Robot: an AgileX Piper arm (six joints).
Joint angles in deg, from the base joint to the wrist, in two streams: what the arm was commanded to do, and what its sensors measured. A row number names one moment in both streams.
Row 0, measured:
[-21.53 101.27 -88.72 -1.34 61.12 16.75]
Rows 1 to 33, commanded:
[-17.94 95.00 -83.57 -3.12 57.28 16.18]
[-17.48 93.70 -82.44 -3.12 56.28 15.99]
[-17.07 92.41 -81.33 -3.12 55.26 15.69]
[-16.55 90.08 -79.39 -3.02 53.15 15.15]
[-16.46 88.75 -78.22 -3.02 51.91 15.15]
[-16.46 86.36 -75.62 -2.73 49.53 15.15]
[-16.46 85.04 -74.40 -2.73 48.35 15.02]
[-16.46 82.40 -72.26 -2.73 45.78 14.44]
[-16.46 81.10 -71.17 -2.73 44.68 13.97]
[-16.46 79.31 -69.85 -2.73 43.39 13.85]
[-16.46 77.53 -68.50 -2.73 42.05 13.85]
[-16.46 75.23 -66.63 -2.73 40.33 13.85]
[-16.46 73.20 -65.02 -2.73 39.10 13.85]
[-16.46 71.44 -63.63 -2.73 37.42 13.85]
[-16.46 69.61 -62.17 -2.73 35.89 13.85]
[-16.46 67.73 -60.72 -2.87 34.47 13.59]
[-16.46 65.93 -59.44 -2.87 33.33 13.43]
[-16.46 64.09 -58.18 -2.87 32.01 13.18]
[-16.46 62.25 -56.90 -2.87 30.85 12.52]
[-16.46 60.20 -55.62 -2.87 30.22 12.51]
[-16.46 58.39 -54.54 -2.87 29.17 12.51]
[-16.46 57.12 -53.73 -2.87 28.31 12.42]
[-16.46 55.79 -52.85 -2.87 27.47 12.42]
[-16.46 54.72 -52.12 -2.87 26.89 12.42]
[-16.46 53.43 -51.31 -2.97 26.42 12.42]
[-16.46 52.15 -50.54 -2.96 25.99 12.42]
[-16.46 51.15 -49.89 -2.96 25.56 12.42]
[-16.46 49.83 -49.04 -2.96 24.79 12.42]
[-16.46 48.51 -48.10 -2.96 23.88 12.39]
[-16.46 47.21 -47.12 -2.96 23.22 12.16]
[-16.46 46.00 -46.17 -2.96 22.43 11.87]
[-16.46 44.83 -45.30 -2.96 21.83 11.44]
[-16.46 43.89 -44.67 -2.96 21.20 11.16]
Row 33, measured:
[-16.64 47.82 -47.39 -2.70 24.19 12.56]
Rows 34 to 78, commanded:
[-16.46 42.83 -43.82 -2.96 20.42 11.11]
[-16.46 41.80 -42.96 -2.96 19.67 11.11]
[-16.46 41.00 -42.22 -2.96 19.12 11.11]
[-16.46 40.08 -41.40 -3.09 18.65 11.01]
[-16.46 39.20 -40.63 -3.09 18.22 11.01]
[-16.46 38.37 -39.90 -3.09 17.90 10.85]
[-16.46 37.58 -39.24 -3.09 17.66 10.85]
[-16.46 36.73 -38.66 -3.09 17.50 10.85]
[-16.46 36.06 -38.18 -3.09 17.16 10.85]
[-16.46 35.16 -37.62 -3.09 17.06 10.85]
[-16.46 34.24 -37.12 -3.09 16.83 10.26]
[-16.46 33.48 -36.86 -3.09 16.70 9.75]
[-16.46 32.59 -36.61 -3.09 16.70 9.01]
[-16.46 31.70 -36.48 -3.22 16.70 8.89]
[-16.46 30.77 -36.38 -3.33 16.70 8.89]
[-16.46 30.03 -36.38 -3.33 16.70 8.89]
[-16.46 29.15 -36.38 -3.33 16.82 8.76]
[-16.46 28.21 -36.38 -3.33 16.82 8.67]
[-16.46 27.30 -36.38 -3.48 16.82 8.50]
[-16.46 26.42 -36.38 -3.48 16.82 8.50]
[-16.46 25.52 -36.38 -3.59 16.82 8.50]
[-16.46 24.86 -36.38 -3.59 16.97 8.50]
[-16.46 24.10 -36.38 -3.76 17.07 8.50]
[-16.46 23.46 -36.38 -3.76 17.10 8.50]
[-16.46 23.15 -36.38 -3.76 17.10 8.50]
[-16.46 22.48 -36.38 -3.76 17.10 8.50]
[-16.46 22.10 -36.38 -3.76 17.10 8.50]
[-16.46 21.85 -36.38 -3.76 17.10 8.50]
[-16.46 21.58 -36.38 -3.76 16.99 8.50]
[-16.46 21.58 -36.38 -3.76 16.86 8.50]
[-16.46 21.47 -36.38 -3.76 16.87 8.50]
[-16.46 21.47 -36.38 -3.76 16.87 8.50]
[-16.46 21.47 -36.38 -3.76 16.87 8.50]
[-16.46 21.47 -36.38 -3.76 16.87 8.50]
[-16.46 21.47 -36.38 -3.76 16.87 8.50]
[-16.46 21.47 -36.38 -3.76 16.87 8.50]
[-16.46 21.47 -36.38 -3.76 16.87 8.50]
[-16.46 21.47 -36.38 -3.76 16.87 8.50]
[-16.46 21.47 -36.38 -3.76 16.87 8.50]
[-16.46 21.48 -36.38 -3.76 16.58 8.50]
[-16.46 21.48 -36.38 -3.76 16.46 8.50]
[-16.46 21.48 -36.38 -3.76 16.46 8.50]
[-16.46 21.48 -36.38 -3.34 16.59 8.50]
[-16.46 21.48 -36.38 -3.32 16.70 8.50]
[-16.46 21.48 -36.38 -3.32 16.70 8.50]
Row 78, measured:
[-16.64 21.88 -36.53 -3.07 17.37 9.03]
